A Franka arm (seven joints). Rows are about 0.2 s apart.
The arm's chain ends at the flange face. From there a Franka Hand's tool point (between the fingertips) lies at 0.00 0.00 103.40 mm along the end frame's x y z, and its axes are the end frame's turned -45 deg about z.
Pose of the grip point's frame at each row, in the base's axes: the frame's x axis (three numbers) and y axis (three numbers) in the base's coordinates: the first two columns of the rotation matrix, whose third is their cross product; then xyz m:
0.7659, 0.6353, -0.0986, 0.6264, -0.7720, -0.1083, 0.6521, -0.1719, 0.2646
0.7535, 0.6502, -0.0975, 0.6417, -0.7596, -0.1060, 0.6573, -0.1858, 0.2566
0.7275, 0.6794, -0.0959, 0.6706, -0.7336, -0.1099, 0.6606, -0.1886, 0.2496
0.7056, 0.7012, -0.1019, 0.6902, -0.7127, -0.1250, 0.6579, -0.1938, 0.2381
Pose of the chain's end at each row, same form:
0.9845, -0.0967, -0.1463, -0.0986, -0.9951, -0.0069, 0.6671, -0.1741, 0.3669
0.9866, -0.0774, -0.1439, -0.0791, -0.9969, -0.0060, 0.6721, -0.1876, 0.3589
0.9886, -0.0383, -0.1455, -0.0402, -0.9991, -0.0099, 0.6756, -0.1902, 0.3519
0.9870, -0.0081, -0.1604, -0.0109, -0.9998, -0.0163, 0.6745, -0.1956, 0.3401

